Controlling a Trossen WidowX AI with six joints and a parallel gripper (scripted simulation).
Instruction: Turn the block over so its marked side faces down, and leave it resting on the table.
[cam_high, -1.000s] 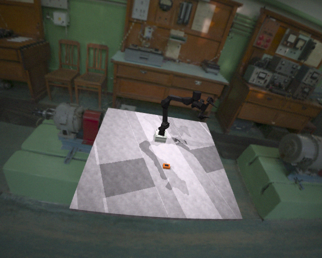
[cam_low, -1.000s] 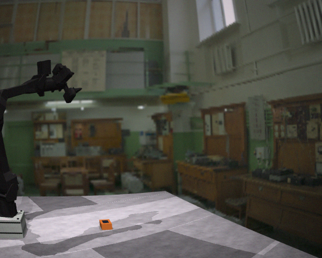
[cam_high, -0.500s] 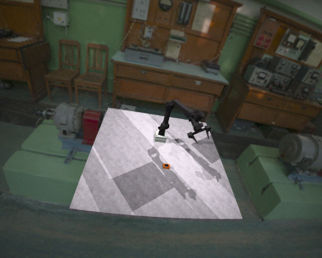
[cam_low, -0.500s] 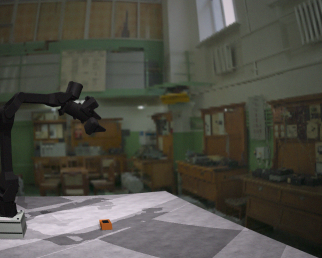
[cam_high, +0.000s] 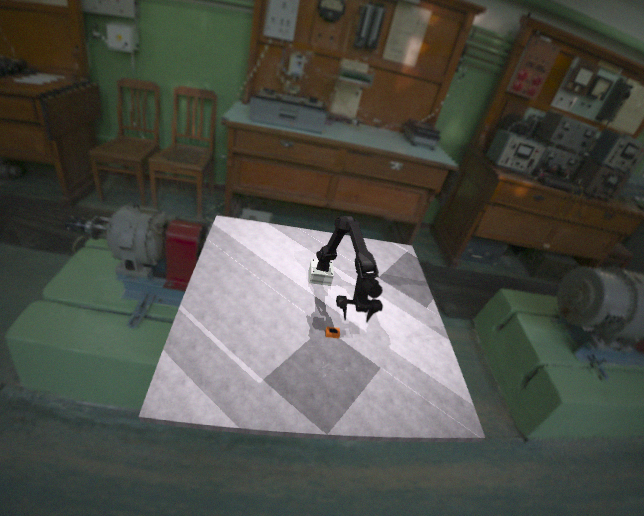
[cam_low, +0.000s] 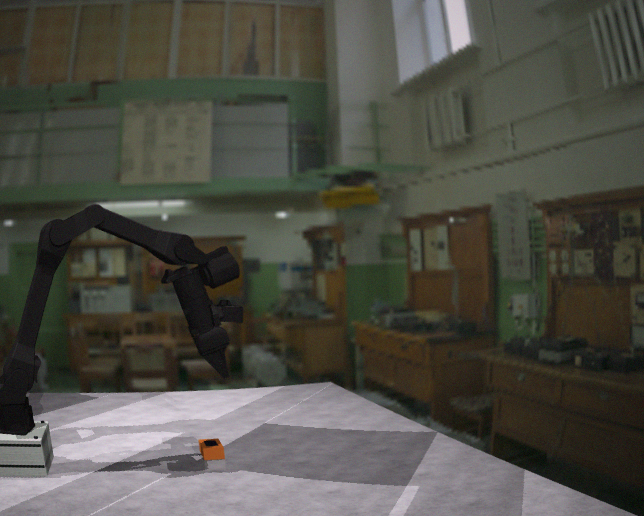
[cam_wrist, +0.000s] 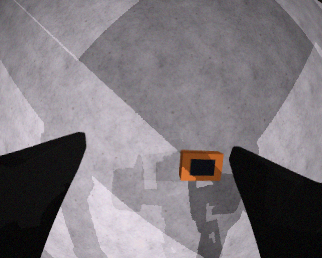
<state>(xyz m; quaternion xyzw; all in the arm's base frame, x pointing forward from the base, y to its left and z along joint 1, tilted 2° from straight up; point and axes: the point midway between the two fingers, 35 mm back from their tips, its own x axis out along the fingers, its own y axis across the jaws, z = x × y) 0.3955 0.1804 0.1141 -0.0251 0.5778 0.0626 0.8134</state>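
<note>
My gripper tip is 40 mm past the orange block, 70 mm to the left of it and 140 mm above it.
</note>
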